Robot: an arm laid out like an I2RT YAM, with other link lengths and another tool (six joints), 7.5 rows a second.
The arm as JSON. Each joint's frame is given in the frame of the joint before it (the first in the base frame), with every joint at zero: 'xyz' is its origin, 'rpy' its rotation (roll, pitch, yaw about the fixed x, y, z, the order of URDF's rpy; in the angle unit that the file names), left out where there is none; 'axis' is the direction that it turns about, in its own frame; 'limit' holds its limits. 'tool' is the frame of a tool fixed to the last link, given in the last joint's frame.
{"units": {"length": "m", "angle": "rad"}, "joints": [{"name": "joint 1", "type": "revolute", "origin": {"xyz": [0.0, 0.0, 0.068], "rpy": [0.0, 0.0, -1.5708]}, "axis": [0.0, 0.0, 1.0], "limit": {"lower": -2.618, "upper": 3.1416}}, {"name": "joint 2", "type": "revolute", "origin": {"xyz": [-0.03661, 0.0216, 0.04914], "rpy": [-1.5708, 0.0, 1.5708]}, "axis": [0.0, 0.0, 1.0], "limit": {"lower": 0.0, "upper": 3.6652}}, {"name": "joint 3", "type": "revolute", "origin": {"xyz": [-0.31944, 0.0, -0.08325], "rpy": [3.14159, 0.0, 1.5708]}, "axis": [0.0, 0.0, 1.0], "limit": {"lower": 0.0, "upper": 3.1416}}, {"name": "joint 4", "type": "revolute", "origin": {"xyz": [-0.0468, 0.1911, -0.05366], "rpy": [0.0, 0.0, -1.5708]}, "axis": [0.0, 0.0, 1.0], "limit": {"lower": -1.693, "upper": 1.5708}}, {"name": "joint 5", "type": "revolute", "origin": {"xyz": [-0.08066, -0.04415, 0.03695], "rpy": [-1.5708, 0.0, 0.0]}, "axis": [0.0, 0.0, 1.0], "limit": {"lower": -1.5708, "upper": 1.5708}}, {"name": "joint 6", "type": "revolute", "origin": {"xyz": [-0.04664, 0.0, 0.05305], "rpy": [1.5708, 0.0, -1.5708]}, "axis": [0.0, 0.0, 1.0], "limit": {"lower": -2.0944, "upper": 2.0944}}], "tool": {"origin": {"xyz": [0.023, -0.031, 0.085], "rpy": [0.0, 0.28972, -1.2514]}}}
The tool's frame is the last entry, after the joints.
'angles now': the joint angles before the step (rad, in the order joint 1, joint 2, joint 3, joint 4, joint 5, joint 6). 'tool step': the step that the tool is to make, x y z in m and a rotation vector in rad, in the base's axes. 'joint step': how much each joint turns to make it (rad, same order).
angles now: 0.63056, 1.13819, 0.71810, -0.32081, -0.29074, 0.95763
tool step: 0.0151, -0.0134, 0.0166, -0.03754, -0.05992, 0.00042
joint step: -0.09910, 0.01411, 0.07721, -0.06979, -0.02966, -0.12026
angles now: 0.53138, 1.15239, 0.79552, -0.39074, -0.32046, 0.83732
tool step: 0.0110, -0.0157, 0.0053, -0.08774, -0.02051, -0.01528
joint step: -0.06628, 0.03081, 0.06667, -0.09094, 0.02442, -0.10256
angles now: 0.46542, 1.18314, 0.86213, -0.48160, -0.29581, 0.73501
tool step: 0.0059, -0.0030, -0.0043, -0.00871, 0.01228, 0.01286
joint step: -0.04192, 0.03043, 0.00510, -0.00303, -0.03562, -0.04384
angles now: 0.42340, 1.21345, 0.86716, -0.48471, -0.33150, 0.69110
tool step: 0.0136, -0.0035, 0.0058, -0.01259, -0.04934, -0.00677
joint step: -0.03197, 0.02238, 0.01334, 0.03582, 0.00547, -0.04190
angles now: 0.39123, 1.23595, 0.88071, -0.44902, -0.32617, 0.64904
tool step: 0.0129, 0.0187, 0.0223, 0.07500, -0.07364, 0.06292
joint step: 0.01238, 0.01591, 0.04089, 0.07005, -0.06464, -0.00549
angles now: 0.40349, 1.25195, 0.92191, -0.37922, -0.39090, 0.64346
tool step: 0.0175, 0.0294, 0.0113, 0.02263, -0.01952, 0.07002
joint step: 0.05720, 0.07813, 0.07616, 0.02971, -0.01778, 0.00139
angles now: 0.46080, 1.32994, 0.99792, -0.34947, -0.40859, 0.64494
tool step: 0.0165, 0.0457, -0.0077, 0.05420, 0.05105, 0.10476
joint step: 0.06982, 0.12757, 0.05460, 0.06993, -0.07253, 0.03735
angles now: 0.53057, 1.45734, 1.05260, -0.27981, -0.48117, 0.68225
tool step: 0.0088, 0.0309, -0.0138, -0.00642, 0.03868, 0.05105
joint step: 0.05917, 0.09447, 0.03876, 0.02834, -0.00350, 0.01896
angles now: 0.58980, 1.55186, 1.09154, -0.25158, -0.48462, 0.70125
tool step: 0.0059, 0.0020, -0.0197, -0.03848, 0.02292, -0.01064
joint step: 0.00407, 0.04637, -0.01948, 0.02312, 0.02374, -0.00492
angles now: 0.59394, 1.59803, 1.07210, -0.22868, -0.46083, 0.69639
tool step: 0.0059, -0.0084, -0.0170, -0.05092, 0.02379, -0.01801
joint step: -0.02124, 0.03444, -0.00778, -0.01689, 0.01848, -0.02566
